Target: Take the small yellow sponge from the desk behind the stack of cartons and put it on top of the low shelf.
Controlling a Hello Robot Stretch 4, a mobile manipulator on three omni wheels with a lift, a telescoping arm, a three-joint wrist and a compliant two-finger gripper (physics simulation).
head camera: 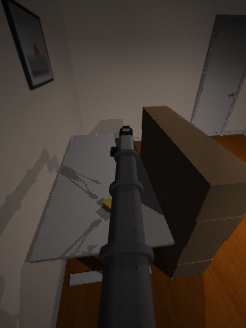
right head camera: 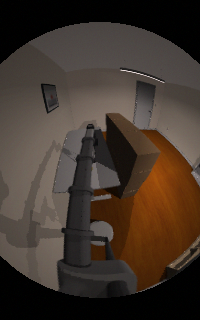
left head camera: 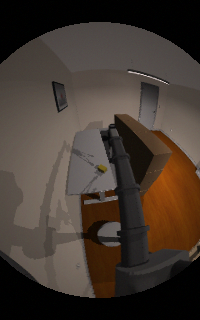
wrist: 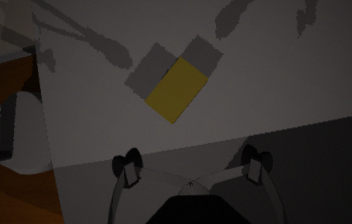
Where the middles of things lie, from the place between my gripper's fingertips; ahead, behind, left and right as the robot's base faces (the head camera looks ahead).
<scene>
Right now my hand is 14 cm above the yellow sponge (wrist: 181, 84), 9 cm to the right of it and 2 cm past it.
</scene>
